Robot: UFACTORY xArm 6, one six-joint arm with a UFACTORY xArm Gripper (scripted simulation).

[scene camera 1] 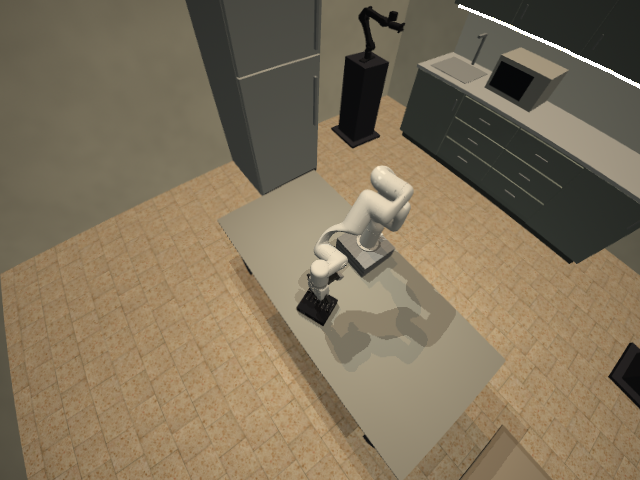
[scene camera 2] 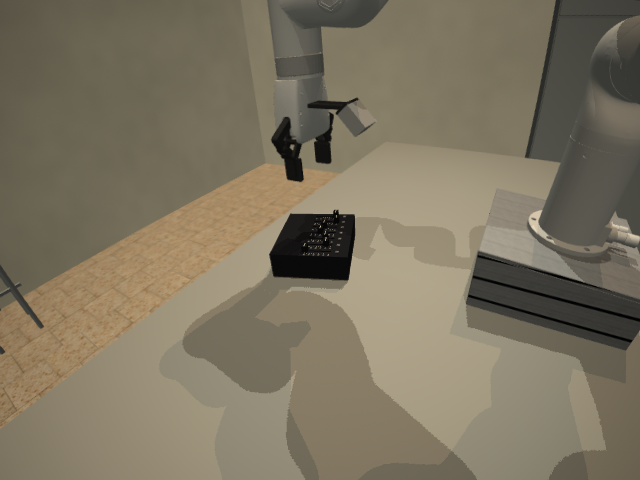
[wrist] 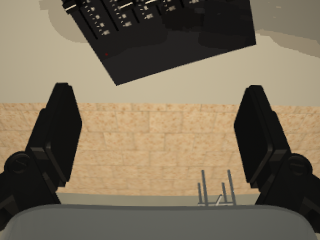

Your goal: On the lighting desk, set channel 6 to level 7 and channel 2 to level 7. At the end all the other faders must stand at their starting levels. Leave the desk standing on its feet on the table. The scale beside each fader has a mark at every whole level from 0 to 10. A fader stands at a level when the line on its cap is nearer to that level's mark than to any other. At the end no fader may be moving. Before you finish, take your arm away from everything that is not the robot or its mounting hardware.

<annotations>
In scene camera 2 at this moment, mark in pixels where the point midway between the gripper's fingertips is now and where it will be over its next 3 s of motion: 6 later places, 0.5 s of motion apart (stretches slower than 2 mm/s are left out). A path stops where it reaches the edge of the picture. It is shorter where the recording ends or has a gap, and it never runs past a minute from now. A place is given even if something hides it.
The gripper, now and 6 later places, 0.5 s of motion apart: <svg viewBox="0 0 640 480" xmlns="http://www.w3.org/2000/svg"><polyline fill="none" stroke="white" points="310,171 312,165 323,148 340,133 347,128 347,128 342,130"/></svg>
</annotations>
